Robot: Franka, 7 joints.
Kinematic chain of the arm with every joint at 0, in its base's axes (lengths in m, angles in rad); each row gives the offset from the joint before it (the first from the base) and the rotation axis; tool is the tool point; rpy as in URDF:
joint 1: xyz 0 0 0.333 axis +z
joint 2: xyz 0 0 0 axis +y
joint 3: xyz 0 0 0.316 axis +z
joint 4: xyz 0.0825 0 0 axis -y
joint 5: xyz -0.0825 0 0.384 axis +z
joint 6: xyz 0 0 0 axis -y
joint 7: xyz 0.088 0 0 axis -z
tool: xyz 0 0 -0.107 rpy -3.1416 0 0
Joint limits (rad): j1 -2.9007..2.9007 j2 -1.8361..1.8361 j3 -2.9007..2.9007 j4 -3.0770..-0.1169 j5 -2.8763..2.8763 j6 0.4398..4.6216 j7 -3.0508..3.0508
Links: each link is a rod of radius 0.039 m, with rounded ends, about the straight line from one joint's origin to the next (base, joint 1, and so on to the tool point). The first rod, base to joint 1, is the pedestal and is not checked.
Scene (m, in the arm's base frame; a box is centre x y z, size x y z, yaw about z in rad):
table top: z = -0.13
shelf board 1: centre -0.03 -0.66 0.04 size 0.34 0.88 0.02 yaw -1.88
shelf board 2: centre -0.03 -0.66 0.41 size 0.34 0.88 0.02 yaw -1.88
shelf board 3: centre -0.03 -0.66 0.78 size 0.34 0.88 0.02 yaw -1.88
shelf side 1: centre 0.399 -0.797 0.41 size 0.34 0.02 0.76 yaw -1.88
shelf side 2: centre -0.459 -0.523 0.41 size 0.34 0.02 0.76 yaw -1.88
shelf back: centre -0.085 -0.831 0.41 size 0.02 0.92 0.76 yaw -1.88
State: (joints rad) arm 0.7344 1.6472 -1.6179 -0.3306 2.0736 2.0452 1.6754
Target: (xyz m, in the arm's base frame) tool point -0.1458 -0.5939 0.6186
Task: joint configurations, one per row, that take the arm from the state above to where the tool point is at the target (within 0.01 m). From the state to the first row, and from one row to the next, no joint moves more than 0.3 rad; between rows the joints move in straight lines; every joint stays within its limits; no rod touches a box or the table.
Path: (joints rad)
1: 0.6374 1.6367 -1.6947 -0.6015 2.0666 2.0999 1.6754
2: 0.5404 1.6262 -1.7716 -0.8724 2.0597 2.1545 1.6754
3: 0.4433 1.6157 -1.8484 -1.1433 2.0527 2.2092 1.6754
4: 0.3463 1.6052 -1.9253 -1.4142 2.0457 2.2639 1.6754
5: 0.2493 1.5947 -2.0021 -1.6851 2.0387 2.3185 1.6754
6: 0.1523 1.5842 -2.0790 -1.9560 2.0318 2.3732 1.6754
7: 0.0553 1.5737 -2.1558 -2.2269 2.0248 2.4279 1.6754
8: -0.0417 1.5632 -2.2327 -2.4978 2.0178 2.4825 1.6754
9: -0.2081 1.4147 -2.1231 -2.2661 2.0159 2.4106 1.6754
10: -0.3744 1.2661 -2.0136 -2.0343 2.0139 2.3388 1.6754
11: -0.5407 1.1175 -1.9040 -1.8025 2.0120 2.2669 1.6754

